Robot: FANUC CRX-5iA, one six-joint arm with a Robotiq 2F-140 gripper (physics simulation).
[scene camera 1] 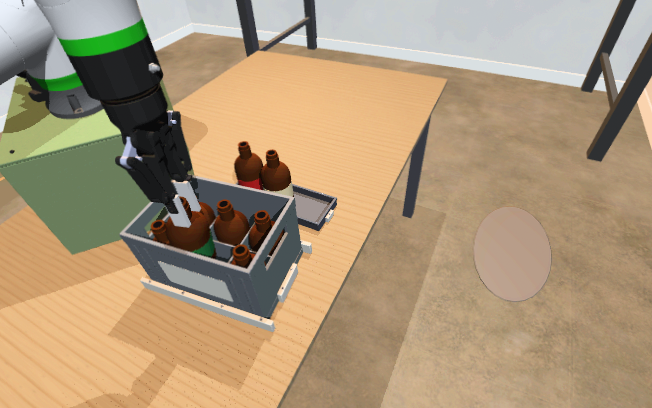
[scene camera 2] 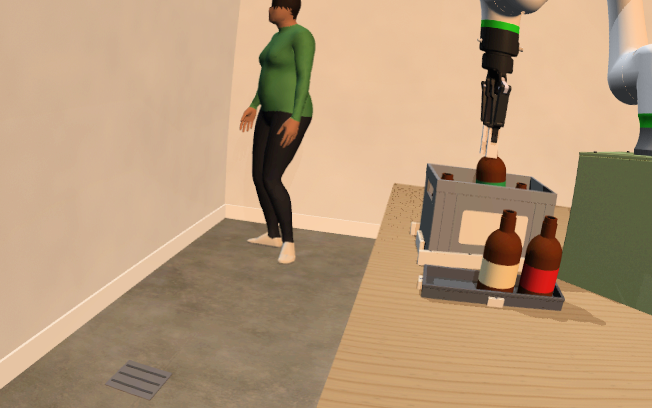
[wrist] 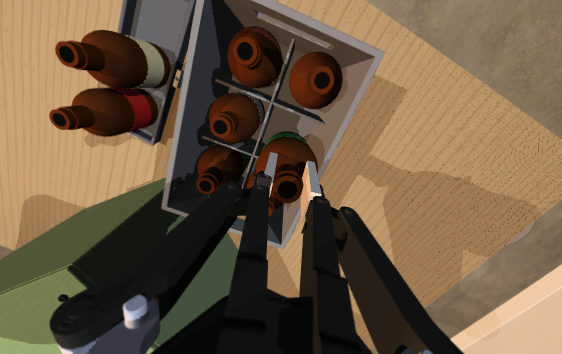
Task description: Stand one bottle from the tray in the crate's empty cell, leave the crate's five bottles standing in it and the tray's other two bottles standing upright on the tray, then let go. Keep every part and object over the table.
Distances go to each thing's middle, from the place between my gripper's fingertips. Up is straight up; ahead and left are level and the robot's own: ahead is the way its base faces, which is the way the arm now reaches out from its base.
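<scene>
Red-label bottle (scene camera 2: pixel 543 255): 13 cm below my hand, 28 cm to the left of it, 9 cm behind it.
</scene>
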